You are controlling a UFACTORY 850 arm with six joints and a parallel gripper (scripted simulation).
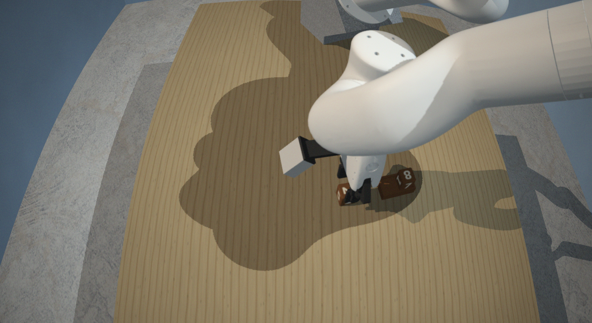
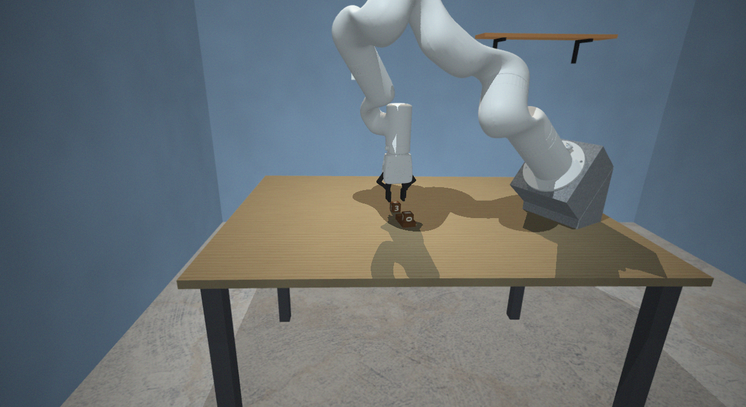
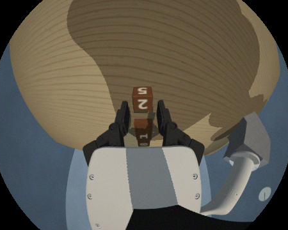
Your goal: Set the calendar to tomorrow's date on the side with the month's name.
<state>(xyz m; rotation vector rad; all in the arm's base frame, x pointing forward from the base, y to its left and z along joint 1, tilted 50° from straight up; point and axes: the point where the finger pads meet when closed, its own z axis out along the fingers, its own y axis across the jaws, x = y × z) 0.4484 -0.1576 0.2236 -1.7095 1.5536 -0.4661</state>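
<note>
Right now my hand is 30 mm past the brown tray, 110 mm to the right of it and 50 mm above it.
</note>
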